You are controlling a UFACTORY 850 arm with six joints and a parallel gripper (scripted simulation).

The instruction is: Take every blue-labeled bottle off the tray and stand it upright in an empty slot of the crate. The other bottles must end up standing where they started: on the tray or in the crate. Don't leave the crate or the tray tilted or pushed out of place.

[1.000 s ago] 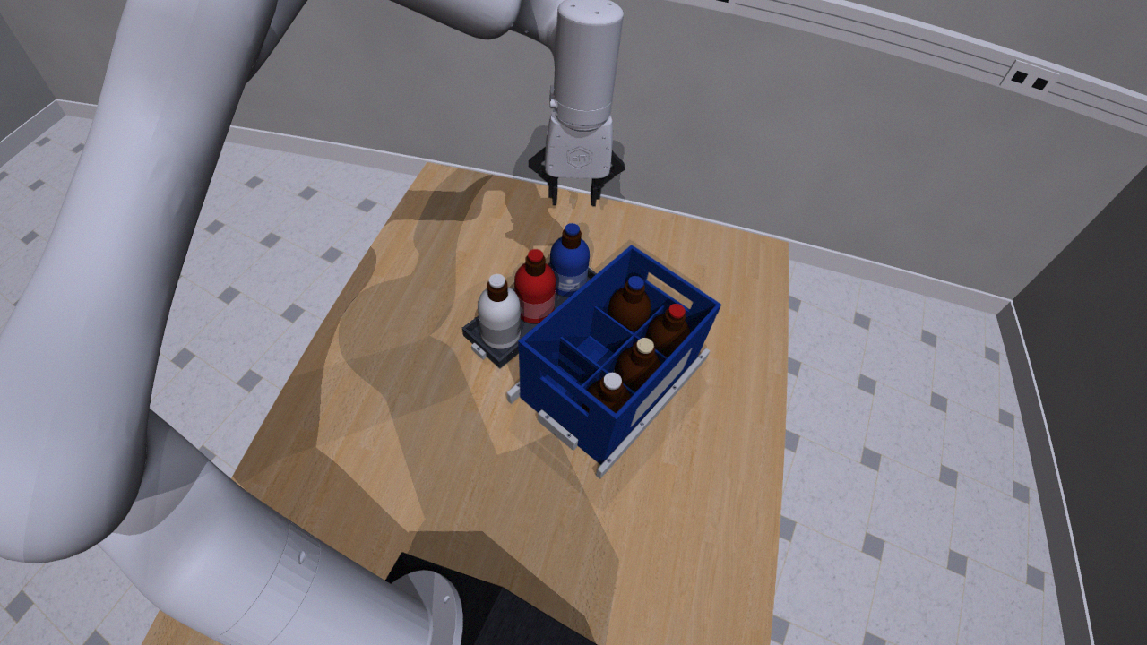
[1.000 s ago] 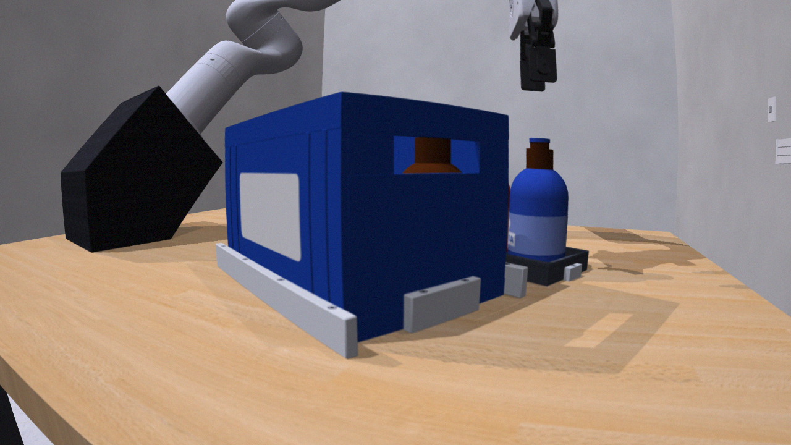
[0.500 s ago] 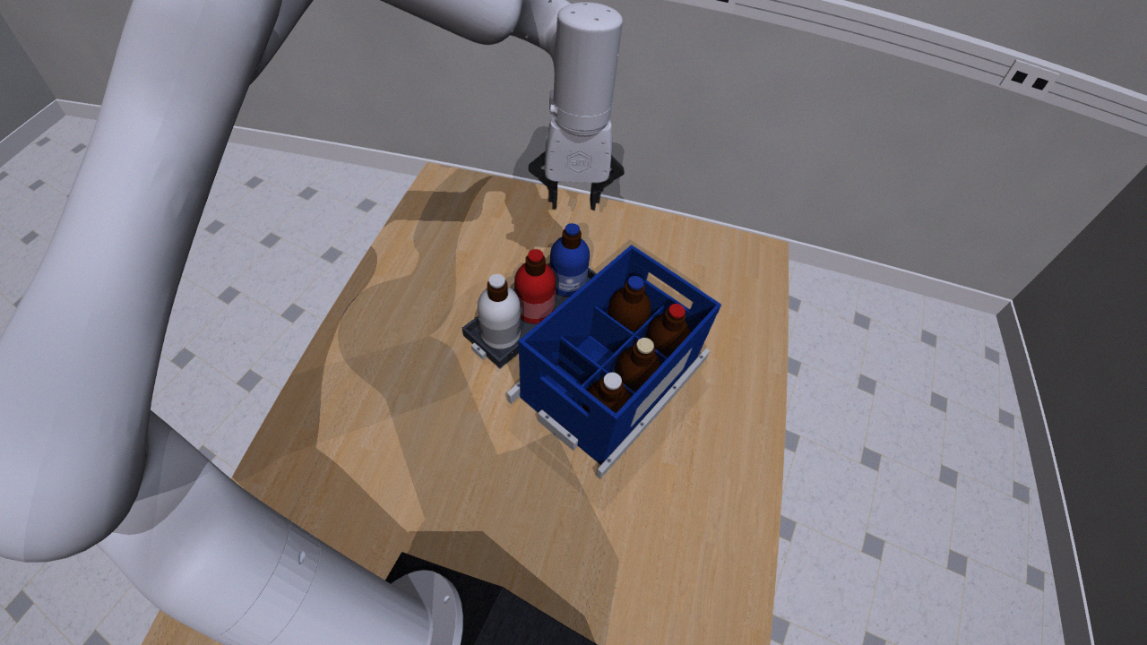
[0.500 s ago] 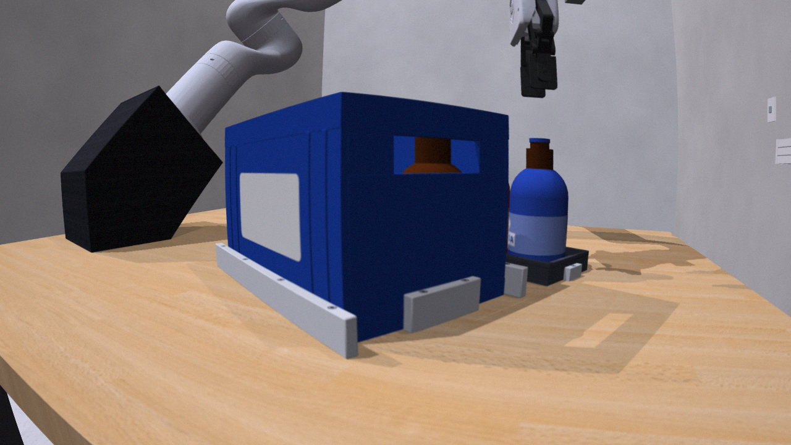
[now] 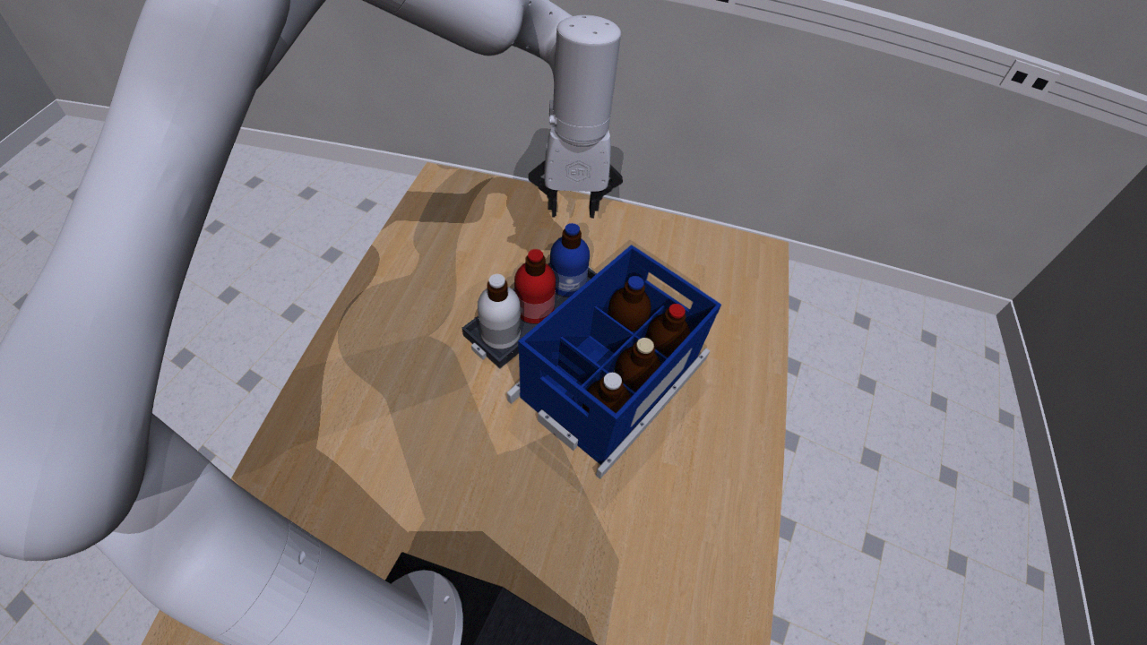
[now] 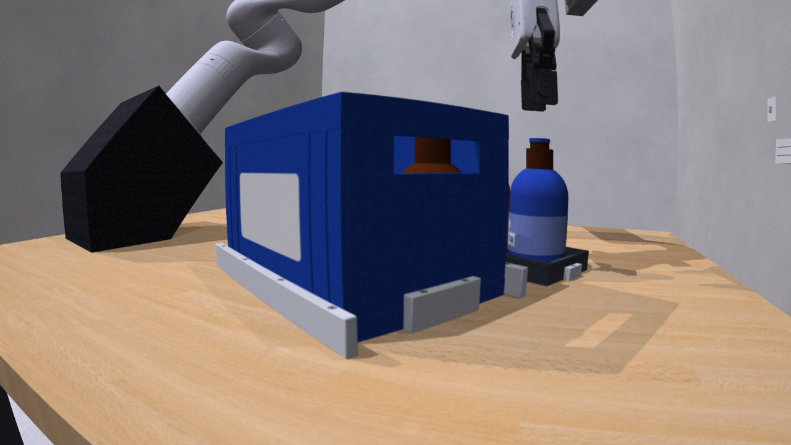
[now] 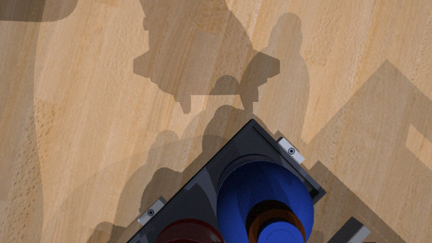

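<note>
My gripper is now 130 mm above the blue-labeled bottle. From my hand the other things lie so: white-labeled bottle: 150 mm behind, 90 mm to the left, 130 mm below; then tray: 80 mm behind, 40 mm to the left, 200 mm below; then red-labeled bottle: 80 mm behind, 40 mm to the left, 130 mm below.
</note>
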